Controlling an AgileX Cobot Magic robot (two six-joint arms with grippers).
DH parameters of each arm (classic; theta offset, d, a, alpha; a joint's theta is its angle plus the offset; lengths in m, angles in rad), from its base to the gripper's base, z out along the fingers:
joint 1: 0 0.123 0 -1.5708
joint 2: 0.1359 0 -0.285 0
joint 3: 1.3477 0 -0.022 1.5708
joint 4: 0 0.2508 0 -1.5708
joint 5: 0 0 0.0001 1.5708
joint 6: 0 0.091 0 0
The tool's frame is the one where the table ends.
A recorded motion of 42 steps. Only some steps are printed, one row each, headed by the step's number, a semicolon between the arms.
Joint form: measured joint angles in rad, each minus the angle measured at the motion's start. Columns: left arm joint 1, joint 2, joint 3, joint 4, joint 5, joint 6; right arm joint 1, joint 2, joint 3, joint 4, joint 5, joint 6.
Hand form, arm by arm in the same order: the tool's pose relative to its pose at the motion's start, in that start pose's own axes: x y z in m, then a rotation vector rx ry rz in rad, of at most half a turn. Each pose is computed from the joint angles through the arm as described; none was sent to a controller.
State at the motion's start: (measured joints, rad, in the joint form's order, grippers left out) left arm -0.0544 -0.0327 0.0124 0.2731 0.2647 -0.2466; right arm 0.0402 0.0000 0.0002 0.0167 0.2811 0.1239
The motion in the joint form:
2: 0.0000 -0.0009 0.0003 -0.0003 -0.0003 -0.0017; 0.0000 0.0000 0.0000 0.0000 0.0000 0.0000
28: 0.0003 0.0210 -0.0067 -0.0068 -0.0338 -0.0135; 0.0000 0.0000 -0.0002 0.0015 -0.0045 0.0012
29: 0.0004 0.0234 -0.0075 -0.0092 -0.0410 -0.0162; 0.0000 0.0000 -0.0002 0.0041 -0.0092 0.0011
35: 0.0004 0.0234 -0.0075 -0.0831 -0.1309 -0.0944; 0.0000 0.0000 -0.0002 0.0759 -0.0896 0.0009
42: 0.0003 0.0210 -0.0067 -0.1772 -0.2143 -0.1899; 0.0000 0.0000 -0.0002 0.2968 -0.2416 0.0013
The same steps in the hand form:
2: 0.0000 0.0000 0.0000 0.0001 -0.0009 -0.0020; 0.0000 0.0000 0.0000 0.0000 0.0000 0.0000
28: -0.0042 -0.0009 0.0010 0.0099 -0.0180 -0.0192; -0.0005 0.0001 0.0000 -0.0010 -0.0046 0.0026
29: -0.0050 -0.0011 0.0011 0.0122 -0.0232 -0.0242; -0.0009 0.0002 0.0000 -0.0023 -0.0092 0.0050
35: -0.0128 -0.0039 0.0005 0.0522 -0.1047 -0.1751; -0.0080 0.0023 -0.0004 -0.0288 -0.0869 0.0747
42: -0.0199 -0.0056 -0.0008 0.0957 -0.1787 -0.3641; -0.0217 0.0038 -0.0027 -0.0770 -0.2323 0.2950

